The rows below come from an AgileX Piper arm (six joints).
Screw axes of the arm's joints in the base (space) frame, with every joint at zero. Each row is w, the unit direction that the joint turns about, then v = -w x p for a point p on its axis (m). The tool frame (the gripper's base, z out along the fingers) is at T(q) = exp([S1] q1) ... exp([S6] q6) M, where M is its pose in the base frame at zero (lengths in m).
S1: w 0 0 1 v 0 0 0
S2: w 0 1 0 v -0.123 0 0
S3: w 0 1 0 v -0.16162 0 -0.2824
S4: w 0.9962 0 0.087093 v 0 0.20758 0
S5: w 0 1 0 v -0.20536 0 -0.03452
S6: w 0.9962 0 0.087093 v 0 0.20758 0
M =
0.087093 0 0.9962 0.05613
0 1 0 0
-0.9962 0 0.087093 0.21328
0 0 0 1
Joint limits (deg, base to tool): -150..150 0..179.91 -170..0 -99.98..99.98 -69.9..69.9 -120..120
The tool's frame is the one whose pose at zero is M.
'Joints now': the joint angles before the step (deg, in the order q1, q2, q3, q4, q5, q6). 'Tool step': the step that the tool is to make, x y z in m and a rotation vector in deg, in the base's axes. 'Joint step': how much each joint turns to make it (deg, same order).
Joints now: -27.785, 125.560, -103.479, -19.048, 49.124, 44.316
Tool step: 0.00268, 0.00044, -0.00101, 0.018, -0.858, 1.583
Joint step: -0.001, 0.188, -0.022, 1.047, -1.389, -1.684
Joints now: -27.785, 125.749, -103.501, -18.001, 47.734, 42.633
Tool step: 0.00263, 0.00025, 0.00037, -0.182, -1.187, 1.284
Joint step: 0.000, 0.060, -0.039, 0.863, -1.507, -1.273
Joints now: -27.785, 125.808, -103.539, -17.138, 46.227, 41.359
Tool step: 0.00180, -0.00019, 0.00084, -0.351, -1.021, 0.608
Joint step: -0.001, 0.000, -0.024, 0.269, -1.181, -0.417
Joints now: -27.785, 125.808, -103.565, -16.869, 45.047, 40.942
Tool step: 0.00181, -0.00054, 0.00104, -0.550, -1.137, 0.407
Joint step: -0.001, -0.001, -0.018, -0.055, -1.307, -0.034
